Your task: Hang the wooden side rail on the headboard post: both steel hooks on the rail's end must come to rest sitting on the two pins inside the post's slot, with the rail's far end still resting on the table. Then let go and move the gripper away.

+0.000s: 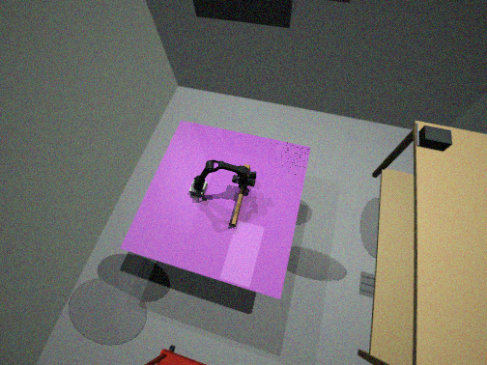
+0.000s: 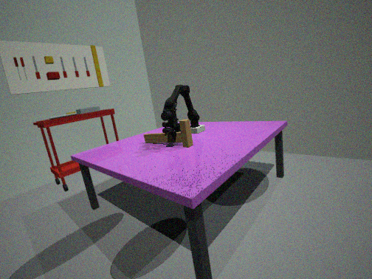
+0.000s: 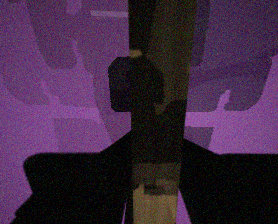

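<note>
The wooden headboard post lies 20 mm behind my gripper tip, 100 mm to the left of it and 40 mm above it.
</note>
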